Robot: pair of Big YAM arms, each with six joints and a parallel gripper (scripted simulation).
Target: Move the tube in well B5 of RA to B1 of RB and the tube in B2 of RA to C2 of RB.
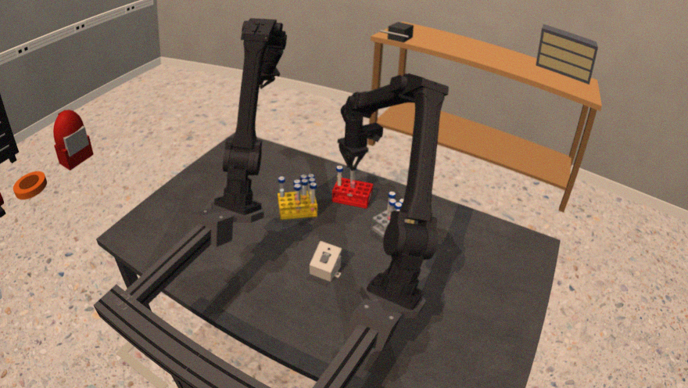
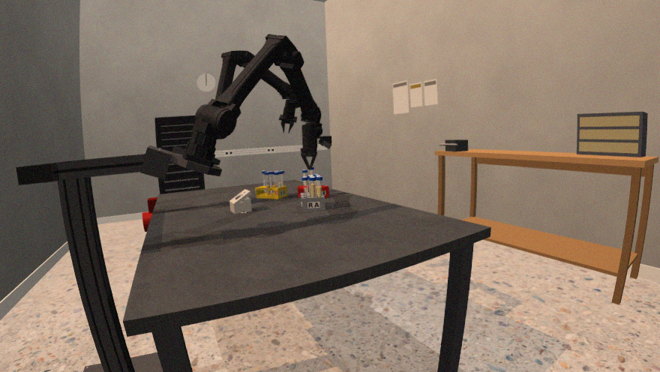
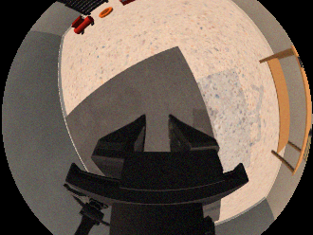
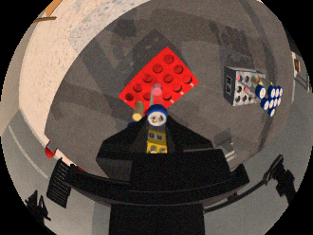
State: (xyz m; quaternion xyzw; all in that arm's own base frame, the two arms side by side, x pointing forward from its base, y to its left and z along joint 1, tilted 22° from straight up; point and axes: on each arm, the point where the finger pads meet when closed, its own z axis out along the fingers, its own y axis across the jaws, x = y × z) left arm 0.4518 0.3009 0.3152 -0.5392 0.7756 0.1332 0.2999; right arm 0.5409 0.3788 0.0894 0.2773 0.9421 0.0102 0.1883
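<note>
My right hand is 11 cm above the red rack, 1 cm to the left of it and 1 cm short of it.
</note>
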